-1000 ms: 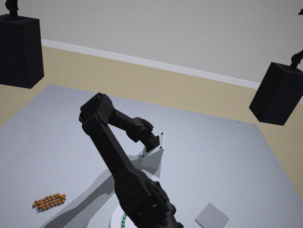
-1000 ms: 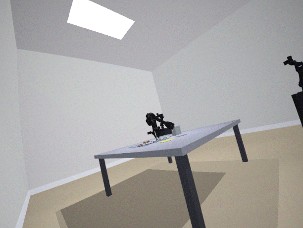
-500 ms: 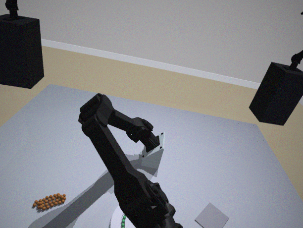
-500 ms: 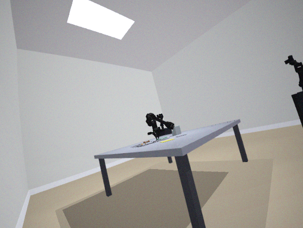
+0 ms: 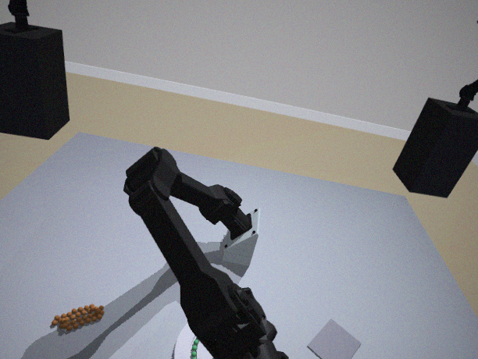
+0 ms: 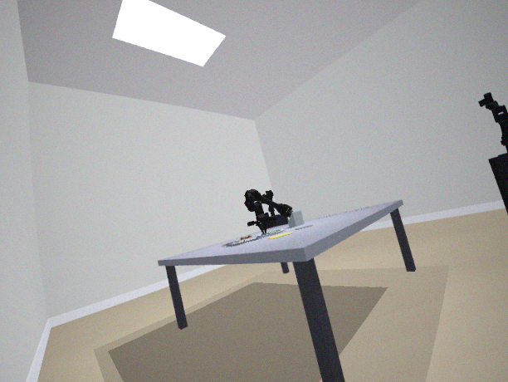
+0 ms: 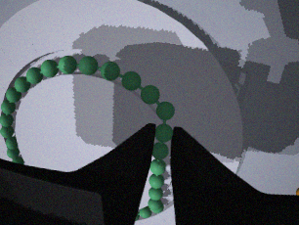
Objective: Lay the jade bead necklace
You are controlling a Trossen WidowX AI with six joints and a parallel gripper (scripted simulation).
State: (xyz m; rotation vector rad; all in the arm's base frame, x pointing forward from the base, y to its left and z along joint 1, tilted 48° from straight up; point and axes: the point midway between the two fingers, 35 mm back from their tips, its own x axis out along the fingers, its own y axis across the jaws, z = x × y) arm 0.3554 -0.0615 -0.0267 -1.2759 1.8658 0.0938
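My gripper tip is now 60 mm past the round bead board and 10 mm above it. From my gripper tip the other things lie so: yellow strip 230 mm to the left, 140 mm ahead, 10 mm below; then flat grey square 240 mm to the left, 100 mm behind, 10 mm below.
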